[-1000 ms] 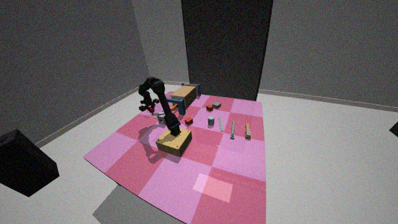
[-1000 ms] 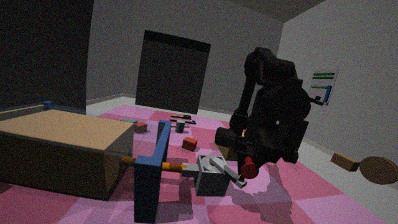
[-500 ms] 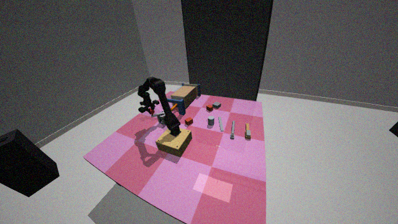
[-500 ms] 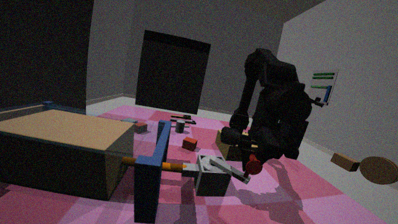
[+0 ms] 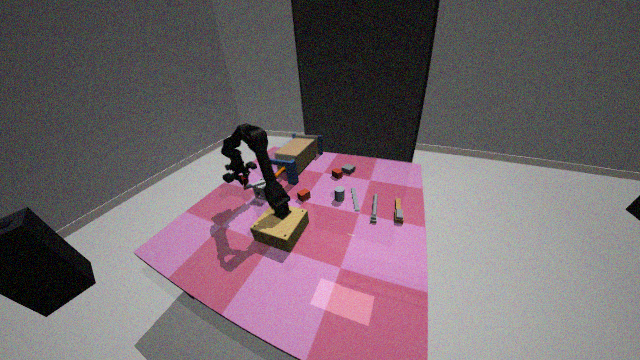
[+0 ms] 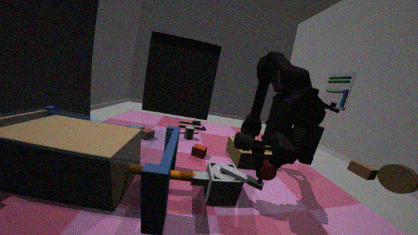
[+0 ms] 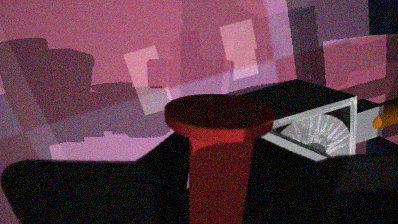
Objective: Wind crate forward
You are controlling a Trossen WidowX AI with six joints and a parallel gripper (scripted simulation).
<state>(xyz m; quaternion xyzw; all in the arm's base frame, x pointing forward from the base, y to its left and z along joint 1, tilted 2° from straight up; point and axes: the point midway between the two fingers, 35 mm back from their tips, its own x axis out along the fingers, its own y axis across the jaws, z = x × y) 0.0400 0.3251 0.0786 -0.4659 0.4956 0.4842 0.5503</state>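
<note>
Now: gripper tip 30 mm short of the red-knobbed winch handle, 20 mm to the left of it and 20 mm above it. Round my gripper tip: blue steel frame: 250 mm ahead, 20 mm to the right, 10 mm below; red knob: 20 mm above; grey hand winch: 80 mm ahead, 60 mm to the right, 90 mm below.
</note>
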